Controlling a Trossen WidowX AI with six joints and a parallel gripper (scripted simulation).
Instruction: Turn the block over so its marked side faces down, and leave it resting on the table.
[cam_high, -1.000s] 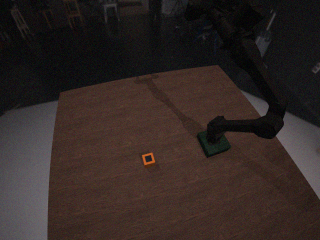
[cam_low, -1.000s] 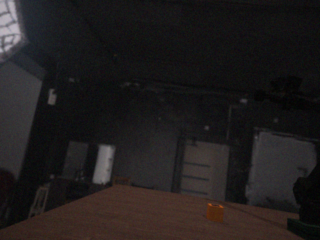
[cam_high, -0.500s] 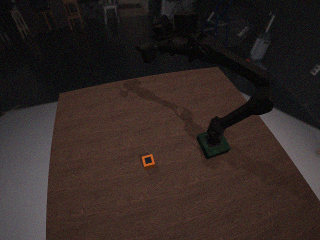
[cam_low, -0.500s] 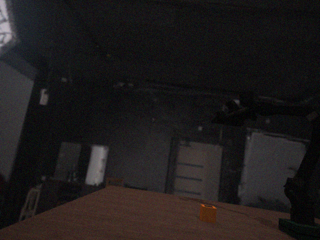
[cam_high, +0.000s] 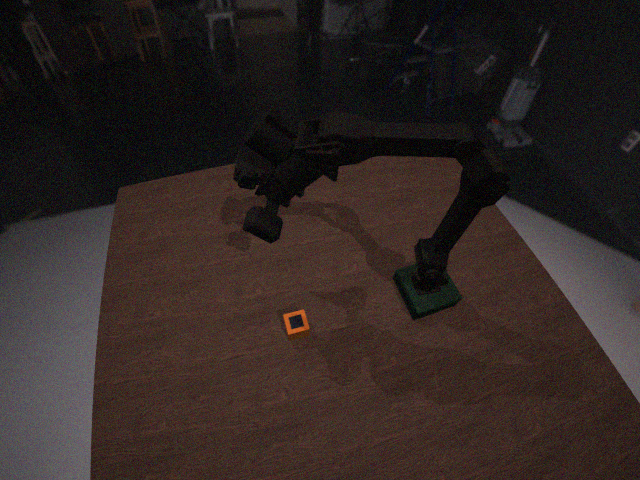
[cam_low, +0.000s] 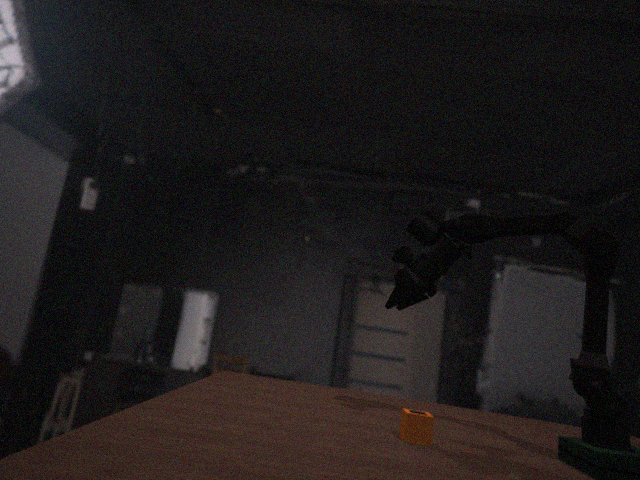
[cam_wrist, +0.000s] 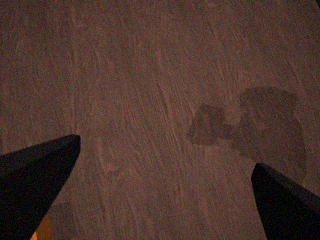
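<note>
Now: the block 210 mm below my gripper tip, 170 mm to the left of it and 70 mm behind it.
</note>
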